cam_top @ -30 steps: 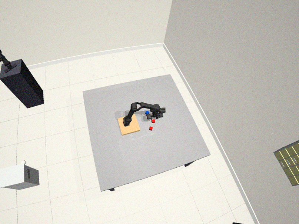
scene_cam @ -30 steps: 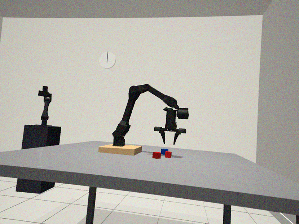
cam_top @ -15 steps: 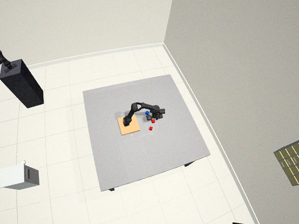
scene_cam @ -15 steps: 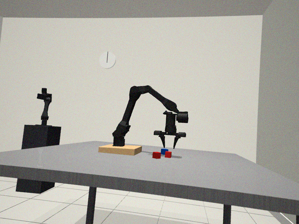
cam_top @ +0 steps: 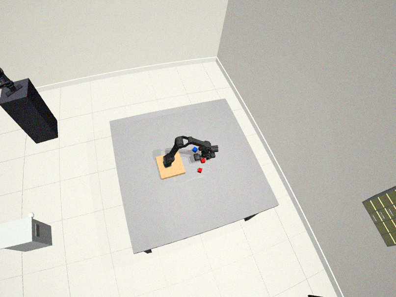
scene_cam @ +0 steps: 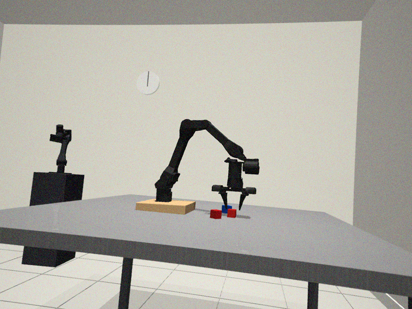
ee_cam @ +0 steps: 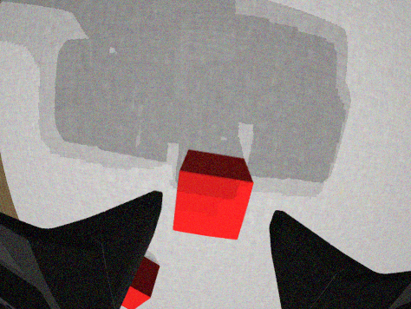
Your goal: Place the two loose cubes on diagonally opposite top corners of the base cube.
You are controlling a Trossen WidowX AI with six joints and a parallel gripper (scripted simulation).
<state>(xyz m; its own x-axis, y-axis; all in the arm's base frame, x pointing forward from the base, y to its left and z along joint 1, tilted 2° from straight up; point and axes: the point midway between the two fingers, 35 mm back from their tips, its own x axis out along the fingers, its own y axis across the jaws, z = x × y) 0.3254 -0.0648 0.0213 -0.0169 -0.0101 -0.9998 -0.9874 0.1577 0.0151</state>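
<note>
Now: gripper tip 130 mm to the right of the blue cube, 30 mm past it and 10 mm above it.
</note>
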